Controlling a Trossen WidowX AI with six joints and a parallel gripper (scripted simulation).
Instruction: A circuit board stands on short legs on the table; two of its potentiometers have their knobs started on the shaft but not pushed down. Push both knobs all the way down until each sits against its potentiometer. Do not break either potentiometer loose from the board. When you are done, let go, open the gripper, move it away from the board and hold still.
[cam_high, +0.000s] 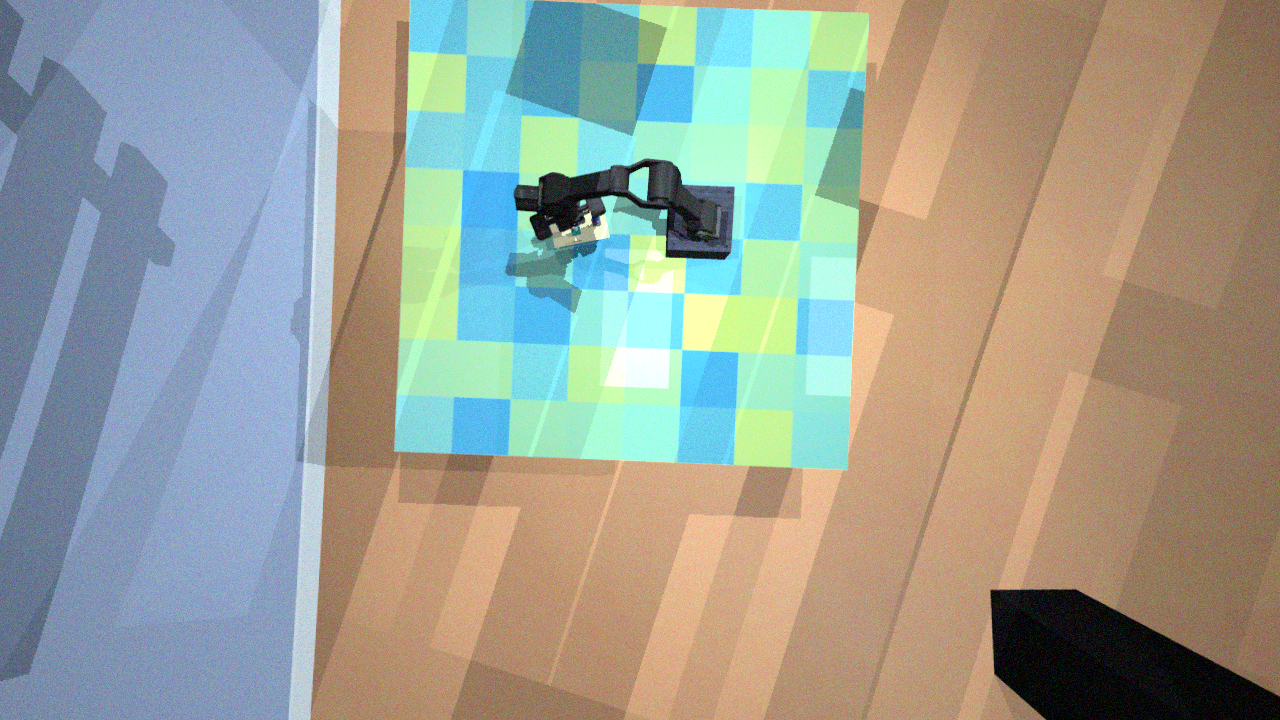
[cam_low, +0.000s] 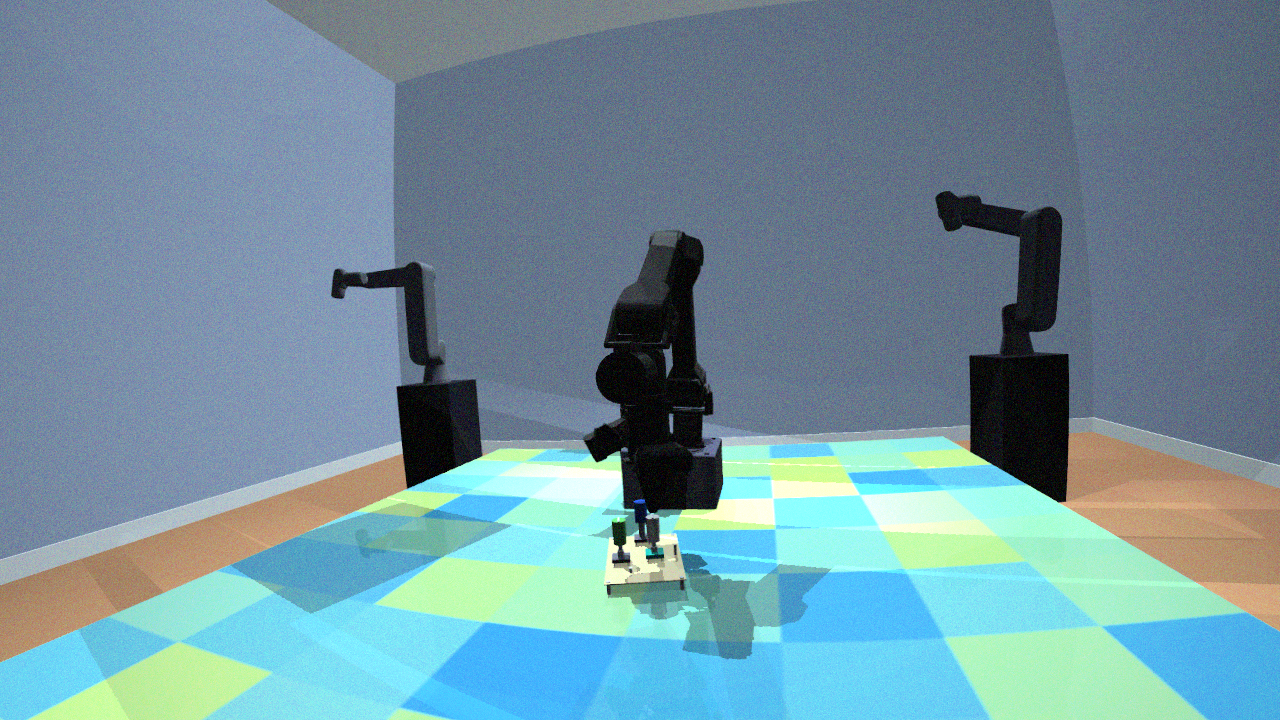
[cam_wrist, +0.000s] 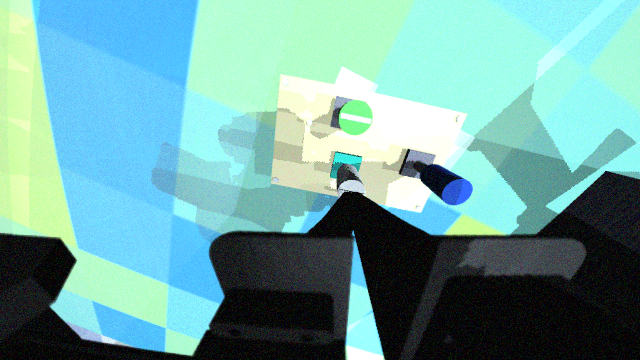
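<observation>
Right now the grey knob is 20 mm below my gripper tip. Round my gripper tip: green knob (20 mm ahead, 40 mm to the right, 20 mm below); then teal potentiometer (30 mm below).
</observation>
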